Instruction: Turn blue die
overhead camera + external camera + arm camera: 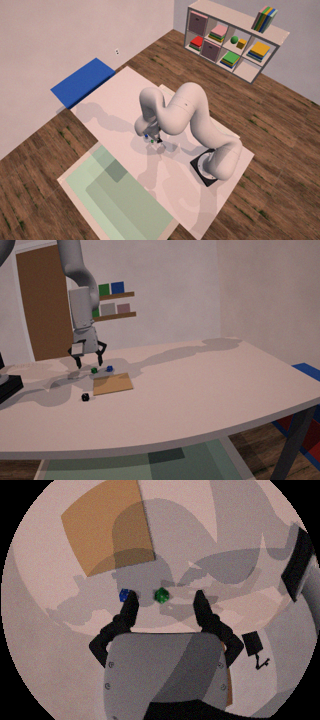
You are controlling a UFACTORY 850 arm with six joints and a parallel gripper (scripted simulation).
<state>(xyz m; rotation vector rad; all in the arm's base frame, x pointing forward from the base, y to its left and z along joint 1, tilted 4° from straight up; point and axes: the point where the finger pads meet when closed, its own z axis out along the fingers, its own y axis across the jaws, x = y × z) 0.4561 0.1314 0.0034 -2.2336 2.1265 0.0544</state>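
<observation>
The green die is 1 cm ahead of my hand, 3 cm to the left of it and 4 cm below it. From my hand the other things lie so: tan mat (10 cm ahead, 10 cm to the right, 5 cm below); then blue die (8 cm ahead, 3 cm to the left, 4 cm below); then black die (2 cm ahead, 20 cm to the right, 4 cm below).
</observation>
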